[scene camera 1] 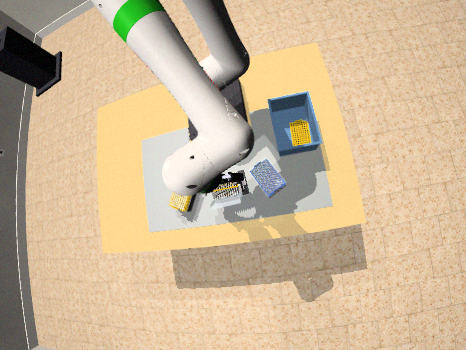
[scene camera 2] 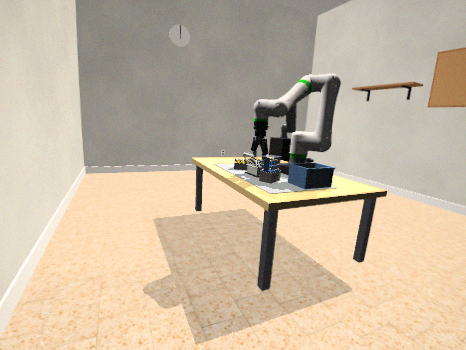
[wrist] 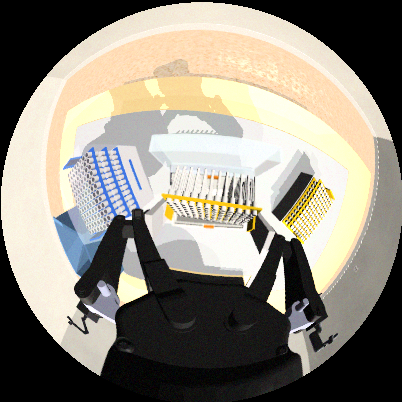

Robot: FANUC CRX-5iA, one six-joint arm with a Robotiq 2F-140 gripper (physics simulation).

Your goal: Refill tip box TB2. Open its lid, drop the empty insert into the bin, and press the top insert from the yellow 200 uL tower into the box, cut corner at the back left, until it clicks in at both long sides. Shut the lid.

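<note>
TB2 [wrist: 209, 226] [scene camera 2: 253, 170] stands with its lid [wrist: 215, 149] [scene camera 1: 226, 204] open, on the far side in the wrist view. My gripper [wrist: 209, 211] [scene camera 2: 259, 155] is shut on a yellow tip insert [wrist: 212, 202] [scene camera 1: 227, 189], one finger at each short end. The insert is steeply tilted over the open box, its yellow plate nearly edge-on in the wrist view and its tips pointing toward the lid. Whether any tips touch the box is unclear. The empty yellow insert [scene camera 1: 300, 133] lies in the blue bin [scene camera 1: 274, 125] [scene camera 2: 311, 176]. The yellow tower [scene camera 1: 180, 201] [wrist: 310, 209] stands beside TB2.
A blue tip tower [scene camera 1: 268, 177] [wrist: 102, 187] stands on TB2's other side, between it and the bin. These things stand on a grey mat [scene camera 1: 160, 220] on the yellow table [scene camera 1: 120, 150]. The arm hides part of the mat in scene camera 1.
</note>
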